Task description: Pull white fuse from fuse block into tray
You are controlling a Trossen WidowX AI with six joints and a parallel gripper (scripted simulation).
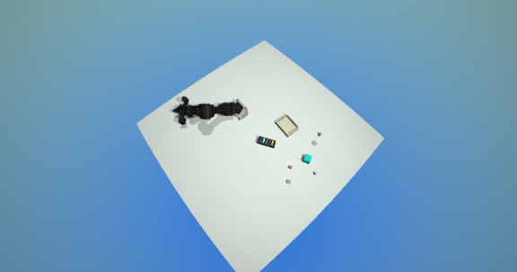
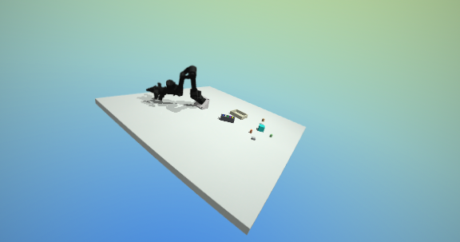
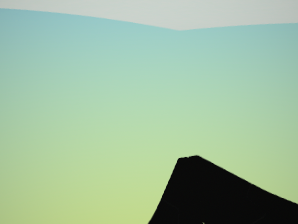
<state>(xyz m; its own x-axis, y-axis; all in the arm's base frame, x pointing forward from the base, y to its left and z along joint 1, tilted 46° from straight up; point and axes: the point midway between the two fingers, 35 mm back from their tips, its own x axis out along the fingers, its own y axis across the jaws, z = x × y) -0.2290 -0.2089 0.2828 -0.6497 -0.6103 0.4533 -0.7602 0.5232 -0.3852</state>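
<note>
Now: gripper tip 540 mm short of the white fuse, 360 mm to the right of it and 80 mm above it. Also, from my gripper tip: green fuse 560 mm ahead, 370 mm to the left, 80 mm below; purple fuse 570 mm ahead, 380 mm to the left, 80 mm below; blue fuse 520 mm ahead, 350 mm to the left, 80 mm below.
</note>
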